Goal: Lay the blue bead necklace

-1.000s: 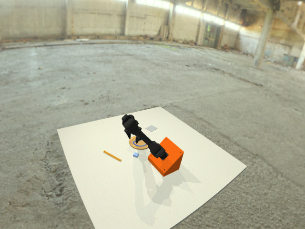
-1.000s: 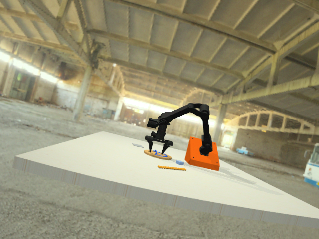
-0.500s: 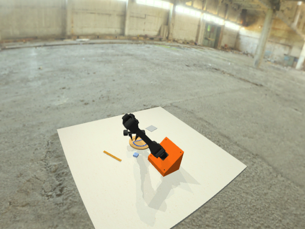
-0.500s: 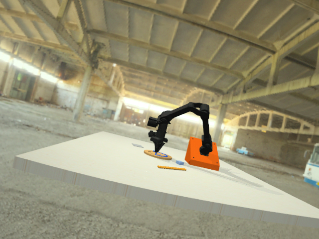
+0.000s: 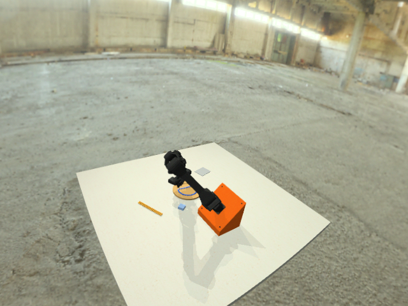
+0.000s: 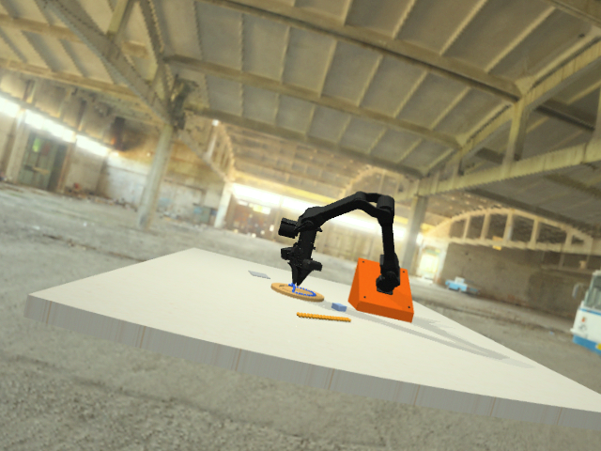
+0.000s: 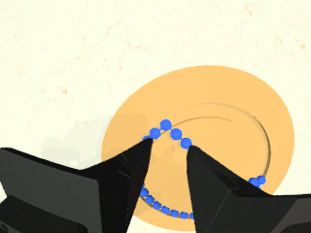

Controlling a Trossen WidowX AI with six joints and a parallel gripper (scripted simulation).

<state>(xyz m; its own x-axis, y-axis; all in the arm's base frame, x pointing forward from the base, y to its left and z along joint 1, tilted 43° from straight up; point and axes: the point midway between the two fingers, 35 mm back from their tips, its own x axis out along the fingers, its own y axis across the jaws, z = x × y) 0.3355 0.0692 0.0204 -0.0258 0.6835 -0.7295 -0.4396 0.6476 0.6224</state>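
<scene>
The round tan bead board lies 2 cm behind my gripper tip, 5 cm to the right of it and 3 cm below it. Also, from my gripper tip: flat grey tile 14 cm ahead, 28 cm to the right, 4 cm below; then small light-blue block 15 cm behind, 7 cm to the left, 3 cm below.
</scene>
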